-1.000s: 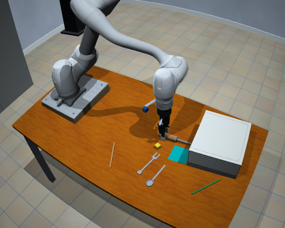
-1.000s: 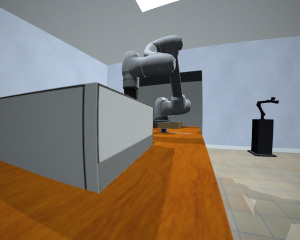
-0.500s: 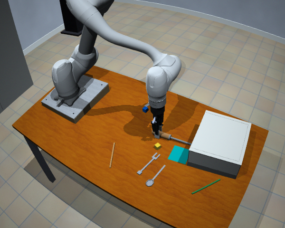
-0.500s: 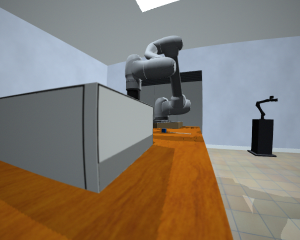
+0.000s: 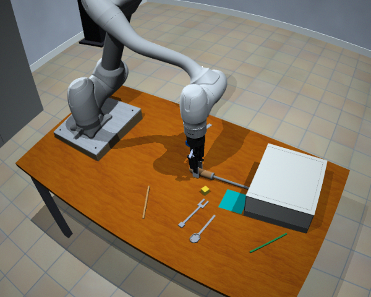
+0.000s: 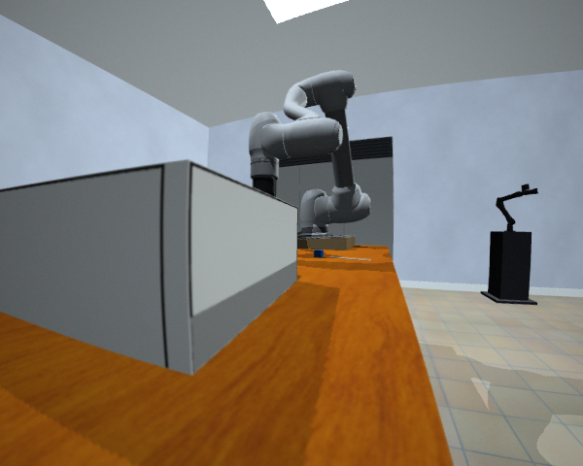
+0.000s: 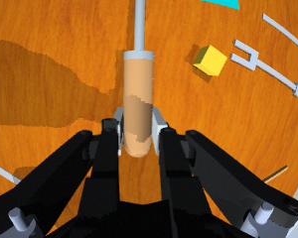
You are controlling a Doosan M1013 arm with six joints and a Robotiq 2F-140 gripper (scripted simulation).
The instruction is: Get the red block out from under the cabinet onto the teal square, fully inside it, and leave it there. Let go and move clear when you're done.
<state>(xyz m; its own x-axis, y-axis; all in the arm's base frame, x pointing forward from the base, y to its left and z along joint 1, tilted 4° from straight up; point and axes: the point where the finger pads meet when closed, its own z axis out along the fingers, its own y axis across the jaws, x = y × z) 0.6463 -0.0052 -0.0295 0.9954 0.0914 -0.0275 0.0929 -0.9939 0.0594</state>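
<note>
The yellow cube lies 80 mm ahead of my hand, 70 mm to the right of it and 30 mm below it. Also, from my hand: hook tool 160 mm ahead, 30 mm to the right, 20 mm below; then fork tool 90 mm ahead, 200 mm to the right, 30 mm below; then blue cube 130 mm behind, 150 mm to the left, 30 mm below.
</note>
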